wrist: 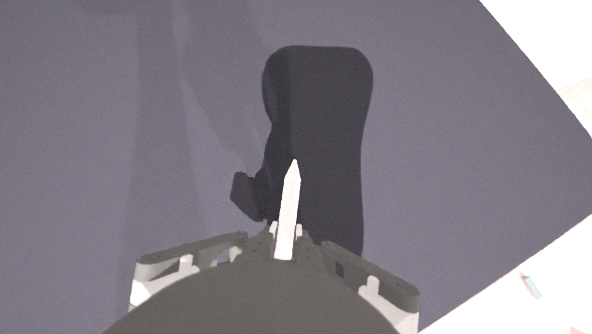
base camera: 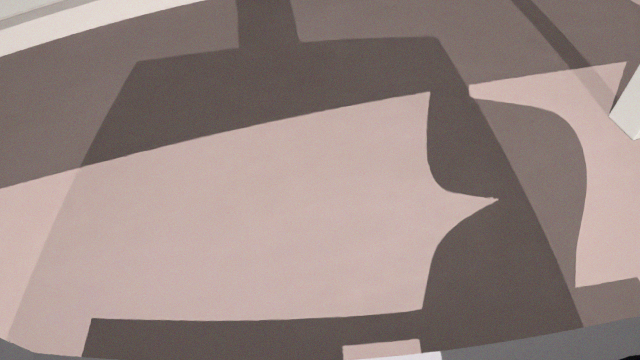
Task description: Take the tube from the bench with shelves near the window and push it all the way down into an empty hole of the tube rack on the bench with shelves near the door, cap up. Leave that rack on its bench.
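Places are measured from the arm's base along level axes (x ahead, y left, z up), in metres.
Where they show: gripper, fingertip midpoint: point(wrist: 286, 232).
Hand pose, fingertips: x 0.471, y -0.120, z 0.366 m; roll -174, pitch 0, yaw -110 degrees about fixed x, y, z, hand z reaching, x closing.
Observation:
After its pixels a point has its place.
The tube point(wrist: 291, 200) {x 0.502, y -0.133, z 0.383 m} is white with a pointed tip and shows in the wrist view just below the middle. Its tip points toward the top of the view, leaning slightly right. My gripper point(wrist: 286, 232) {x 0.471, y -0.120, z 0.366 m} is shut on the tube, with one fingertip on each side of it. The cap end is hidden behind the gripper body. The dark grey bench top point(wrist: 450, 150) {x 0.514, y -0.332, z 0.366 m} is beneath, and I cannot tell whether the tube touches it. The tube rack does not show in either view.
A dark shadow of the arm and gripper falls on the bench top. The bench edges run along the right of the wrist view, with a small blue object point(wrist: 531, 286) {x -0.308, y -1.336, z -0.369 m} beyond. The base camera shows pinkish floor point(base camera: 250, 215) {x 0.345, y 0.098, z -0.396 m} with shadows and a white block point(base camera: 629, 107) {x 0.466, y -0.472, z -0.358 m} at right.

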